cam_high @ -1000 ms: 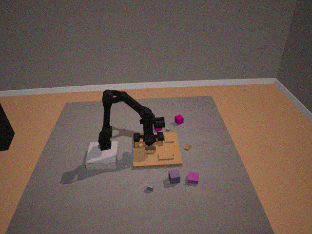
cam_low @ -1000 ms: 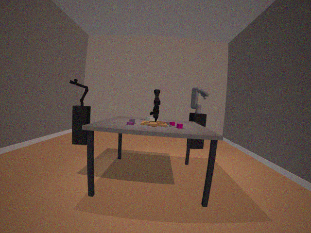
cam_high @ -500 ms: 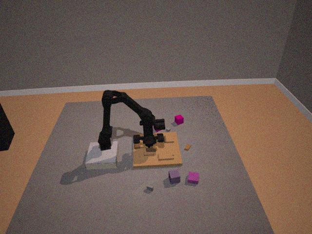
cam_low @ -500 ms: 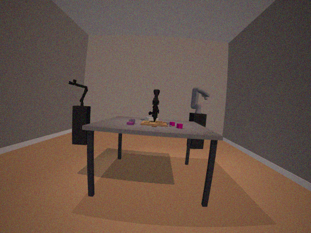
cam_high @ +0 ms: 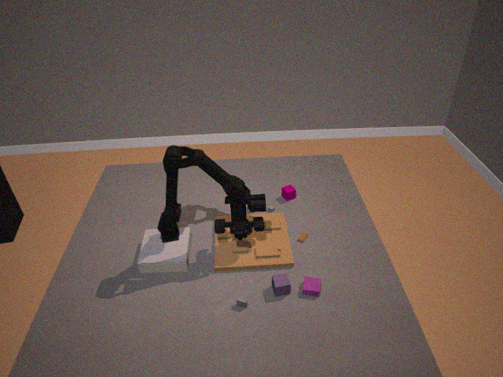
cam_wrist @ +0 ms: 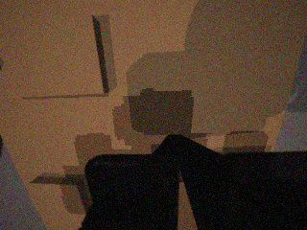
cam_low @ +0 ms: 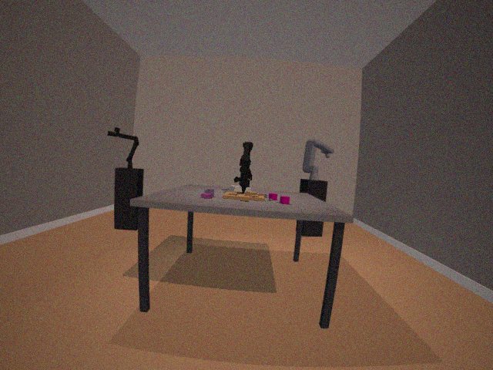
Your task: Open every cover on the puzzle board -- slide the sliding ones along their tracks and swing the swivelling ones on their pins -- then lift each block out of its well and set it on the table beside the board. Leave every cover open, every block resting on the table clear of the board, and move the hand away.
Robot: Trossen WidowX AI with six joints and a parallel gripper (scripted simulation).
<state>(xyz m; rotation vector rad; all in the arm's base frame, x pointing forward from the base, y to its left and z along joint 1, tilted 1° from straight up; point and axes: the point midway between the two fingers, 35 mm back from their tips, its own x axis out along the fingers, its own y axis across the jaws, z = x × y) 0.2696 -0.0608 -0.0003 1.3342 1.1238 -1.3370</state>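
My gripper tip is 4 cm short of the tan puzzle board. Also, from my gripper tip: small tan piece 25 cm ahead, 3 cm to the right, 2 cm below; small grey piece 29 cm to the right, 6 cm behind, 1 cm below; purple block 26 cm to the right, 9 cm ahead.
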